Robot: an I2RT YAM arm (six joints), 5 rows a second.
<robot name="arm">
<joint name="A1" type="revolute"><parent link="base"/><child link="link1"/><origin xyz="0 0 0.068" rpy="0 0 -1.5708"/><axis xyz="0 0 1"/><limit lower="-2.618" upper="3.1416"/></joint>
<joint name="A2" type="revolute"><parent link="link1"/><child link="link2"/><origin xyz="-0.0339 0.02 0.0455" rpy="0 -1.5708 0"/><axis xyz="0 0 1"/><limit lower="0" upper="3.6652"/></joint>
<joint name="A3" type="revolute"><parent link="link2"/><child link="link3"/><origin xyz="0 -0.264 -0.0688" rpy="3.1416 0 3.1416"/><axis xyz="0 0 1"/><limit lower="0" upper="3.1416"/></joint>
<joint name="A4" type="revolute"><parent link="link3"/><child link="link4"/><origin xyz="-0.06 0.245 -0.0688" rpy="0 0 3.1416"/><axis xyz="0 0 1"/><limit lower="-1.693" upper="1.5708"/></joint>
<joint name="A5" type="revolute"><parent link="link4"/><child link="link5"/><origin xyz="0.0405 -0.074 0.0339" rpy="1.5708 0 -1.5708"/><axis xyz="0 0 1"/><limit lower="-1.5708" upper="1.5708"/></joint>
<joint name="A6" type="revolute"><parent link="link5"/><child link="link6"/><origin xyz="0.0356 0 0.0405" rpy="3.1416 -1.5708 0"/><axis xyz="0 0 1"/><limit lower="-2.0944" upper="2.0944"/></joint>
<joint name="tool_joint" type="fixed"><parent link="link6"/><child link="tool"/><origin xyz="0 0 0" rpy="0 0 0"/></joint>
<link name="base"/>
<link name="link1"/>
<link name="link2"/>
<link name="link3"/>
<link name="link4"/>
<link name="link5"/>
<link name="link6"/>
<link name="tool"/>
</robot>
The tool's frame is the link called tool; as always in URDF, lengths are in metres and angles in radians.
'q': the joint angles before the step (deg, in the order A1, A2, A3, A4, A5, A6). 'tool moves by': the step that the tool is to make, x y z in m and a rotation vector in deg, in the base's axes. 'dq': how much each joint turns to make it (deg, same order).
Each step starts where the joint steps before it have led.
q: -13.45 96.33 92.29 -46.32 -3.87 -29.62
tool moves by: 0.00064 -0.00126 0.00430 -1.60 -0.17 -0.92
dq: 0.00 0.17 1.05 -0.35 1.75 -0.27
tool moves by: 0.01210 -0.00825 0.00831 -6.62 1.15 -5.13
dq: 0.00 3.34 5.61 -1.84 8.43 -0.44
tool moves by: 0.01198 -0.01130 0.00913 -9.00 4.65 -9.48
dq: 0.00 5.27 9.06 -6.49 13.61 1.15
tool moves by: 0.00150 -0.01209 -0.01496 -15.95 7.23 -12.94
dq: 0.00 2.21 -1.03 -0.31 21.52 0.37
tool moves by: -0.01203 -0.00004 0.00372 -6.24 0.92 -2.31
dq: 0.00 -3.25 -4.41 3.46 6.46 -2.48
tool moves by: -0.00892 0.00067 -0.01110 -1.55 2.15 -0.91
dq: -0.08 -2.03 -5.00 1.84 2.11 -0.79
